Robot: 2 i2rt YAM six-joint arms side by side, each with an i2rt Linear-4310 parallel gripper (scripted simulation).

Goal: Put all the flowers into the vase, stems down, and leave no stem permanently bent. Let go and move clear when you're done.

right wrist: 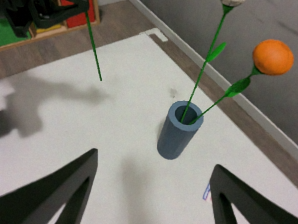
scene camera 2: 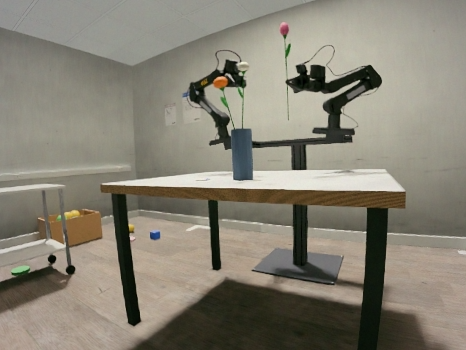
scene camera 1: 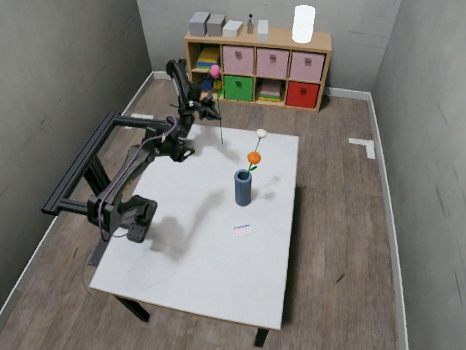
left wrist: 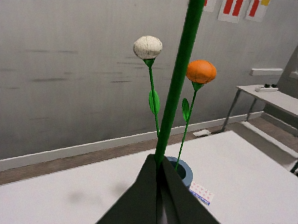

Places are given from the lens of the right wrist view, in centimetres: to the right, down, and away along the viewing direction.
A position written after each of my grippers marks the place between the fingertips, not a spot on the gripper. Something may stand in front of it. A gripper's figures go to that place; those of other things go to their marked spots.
my right gripper (right wrist: 155, 164): 0, 3, 10
orange flower (right wrist: 268, 55): 17, -8, 25
blue vase (right wrist: 174, 137): 6, 6, 46
The marked spots on the orange flower and the blue vase are 27 cm apart.
